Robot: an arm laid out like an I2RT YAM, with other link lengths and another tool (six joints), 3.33 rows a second.
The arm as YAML. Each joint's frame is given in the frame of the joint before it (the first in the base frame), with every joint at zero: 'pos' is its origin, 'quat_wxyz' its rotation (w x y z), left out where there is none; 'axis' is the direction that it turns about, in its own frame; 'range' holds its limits. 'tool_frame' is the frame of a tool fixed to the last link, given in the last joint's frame.
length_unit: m
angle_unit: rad
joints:
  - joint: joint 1
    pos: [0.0, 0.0, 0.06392]
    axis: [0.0, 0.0, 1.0]
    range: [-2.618, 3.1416]
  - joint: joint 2
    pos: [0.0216, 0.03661, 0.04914]
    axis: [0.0, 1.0, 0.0]
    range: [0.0, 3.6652]
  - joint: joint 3
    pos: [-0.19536, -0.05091, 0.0]
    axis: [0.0, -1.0, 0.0]
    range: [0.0, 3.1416]
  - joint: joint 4
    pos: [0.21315, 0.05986, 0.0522]
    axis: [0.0, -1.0, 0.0]
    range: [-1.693, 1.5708]
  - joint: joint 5
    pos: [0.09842, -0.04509, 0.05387]
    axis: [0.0, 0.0, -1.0]
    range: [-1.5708, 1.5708]
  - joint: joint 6
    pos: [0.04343, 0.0, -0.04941]
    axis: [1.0, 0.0, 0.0]
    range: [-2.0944, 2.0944]
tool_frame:
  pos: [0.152, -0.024, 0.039]
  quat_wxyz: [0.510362, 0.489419, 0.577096, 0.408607]
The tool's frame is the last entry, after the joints.
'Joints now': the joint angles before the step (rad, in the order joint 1, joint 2, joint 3, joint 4, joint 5, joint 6). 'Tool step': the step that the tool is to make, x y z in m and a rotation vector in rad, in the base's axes. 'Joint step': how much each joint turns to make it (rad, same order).
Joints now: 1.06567, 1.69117, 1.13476, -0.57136, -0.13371, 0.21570
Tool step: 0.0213, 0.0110, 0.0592, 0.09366, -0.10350, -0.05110
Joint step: 0.00048, -0.10014, 0.05850, -0.02423, 0.06466, 0.02299
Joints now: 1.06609, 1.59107, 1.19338, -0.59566, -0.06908, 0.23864
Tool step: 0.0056, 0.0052, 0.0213, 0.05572, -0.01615, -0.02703
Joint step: -0.00163, -0.03224, 0.01465, 0.01158, 0.00393, 0.02826
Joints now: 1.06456, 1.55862, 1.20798, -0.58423, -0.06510, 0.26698
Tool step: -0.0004, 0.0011, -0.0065, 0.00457, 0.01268, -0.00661
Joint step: -0.00015, 0.01039, -0.01653, 0.02567, -0.00688, 0.01313
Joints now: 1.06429, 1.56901, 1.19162, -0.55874, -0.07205, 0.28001
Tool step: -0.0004, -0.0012, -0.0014, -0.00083, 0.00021, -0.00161
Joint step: 0.00009, -0.00442, -0.01012, 0.00496, 0.00118, 0.00124
